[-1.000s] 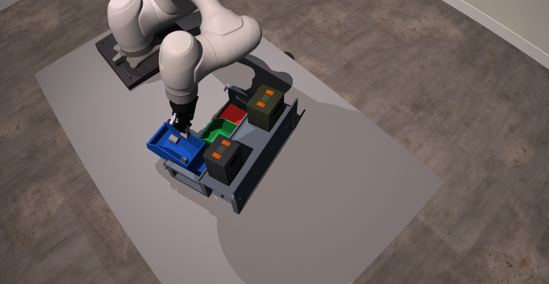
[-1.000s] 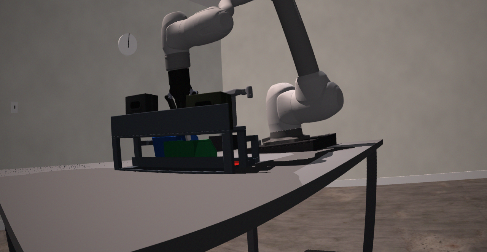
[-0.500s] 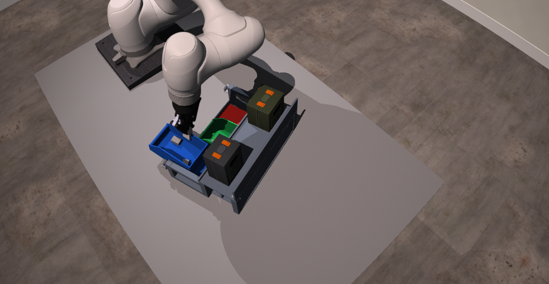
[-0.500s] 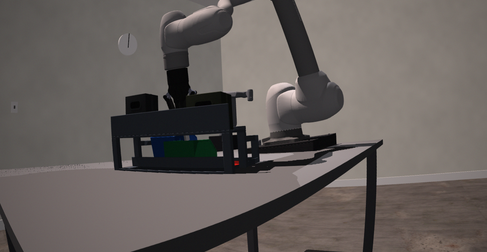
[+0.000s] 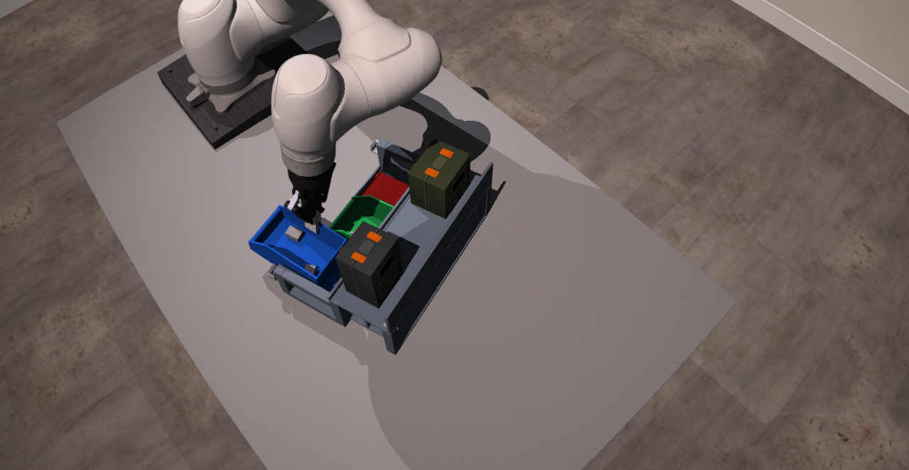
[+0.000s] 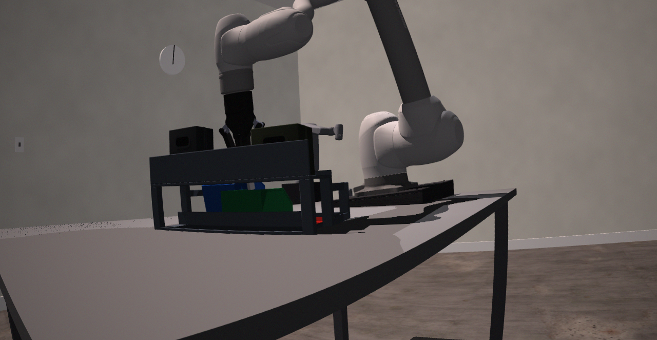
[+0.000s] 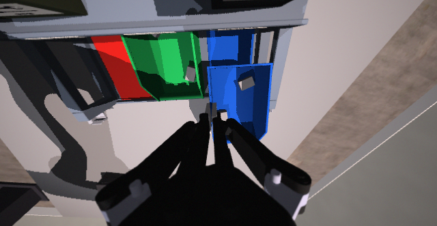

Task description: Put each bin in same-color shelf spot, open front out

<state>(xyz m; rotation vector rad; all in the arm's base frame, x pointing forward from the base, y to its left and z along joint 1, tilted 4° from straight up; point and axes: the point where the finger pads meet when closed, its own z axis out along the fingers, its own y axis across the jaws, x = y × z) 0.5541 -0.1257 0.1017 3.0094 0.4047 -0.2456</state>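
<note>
Now: hand 50 mm to the left of the blue bin and 40 mm above it. Also, from my hand: olive case (220 mm to the left, 130 mm ahead, 40 mm above); black case (190 mm ahead, 50 mm above); green bin (90 mm to the left, 70 mm below, 60 mm ahead).
</note>
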